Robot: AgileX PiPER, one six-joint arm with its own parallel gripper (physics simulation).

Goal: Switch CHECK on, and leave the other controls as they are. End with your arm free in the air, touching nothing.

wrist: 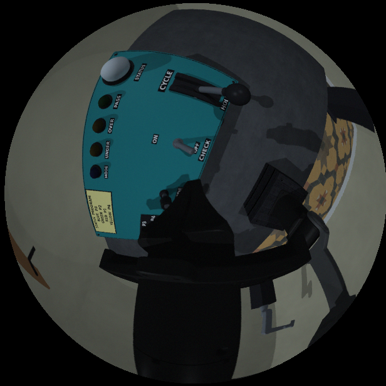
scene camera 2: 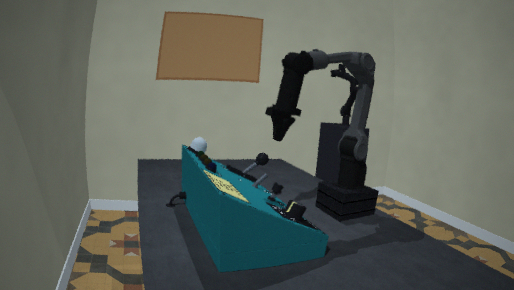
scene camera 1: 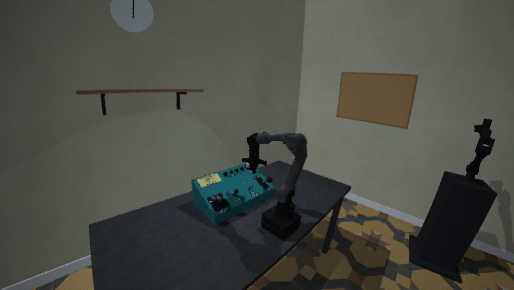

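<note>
The CHECK toggle [wrist: 184,146] [scene camera 2: 260,180] is a short grey lever on the teal sloped console [scene camera 1: 207,212] [scene camera 2: 240,250] [wrist: 130,110]. In the wrist view it lies between the ON and OFF labels and leans toward OFF. My gripper [scene camera 1: 254,171] [scene camera 2: 279,139] [wrist: 195,188] is shut and empty. It hangs in the air above the console, apart from the toggle and the other controls. In the wrist view its dark fingers hide part of the console's lower controls.
The CYCLE lever's black ball [scene camera 1: 269,179] [scene camera 2: 262,159] [wrist: 237,94] sticks up at the HOLD end, beside CHECK. A small black-capped lever [scene camera 2: 277,188] [wrist: 165,197] and a dial [scene camera 1: 218,201] [scene camera 2: 295,209] are on CHECK's other side. A white STATUS lamp [scene camera 2: 199,144] [wrist: 116,69] is at the upper edge.
</note>
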